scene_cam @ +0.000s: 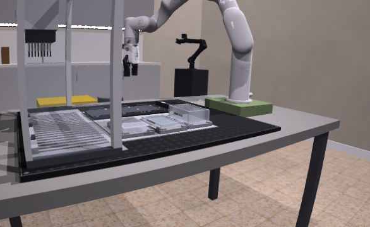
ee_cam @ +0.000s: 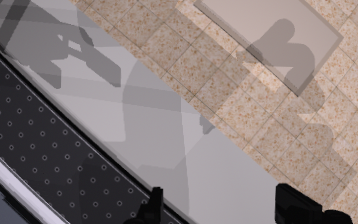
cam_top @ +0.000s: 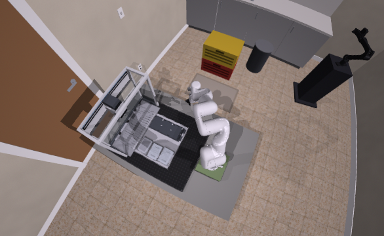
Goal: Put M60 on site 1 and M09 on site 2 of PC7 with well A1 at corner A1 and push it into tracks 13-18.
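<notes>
The deep-well block M09 is 12 cm ahead of my hand, 51 cm to the left of it and 11 cm below it. The rest, counted from my hand: plate carrier PC7 (20 cm ahead, 26 cm to the left, 12 cm below); then plate nest S1 (12 cm ahead, 51 cm to the left, 13 cm below); then frame post (47 cm ahead, 61 cm to the left, 12 cm above).
</notes>
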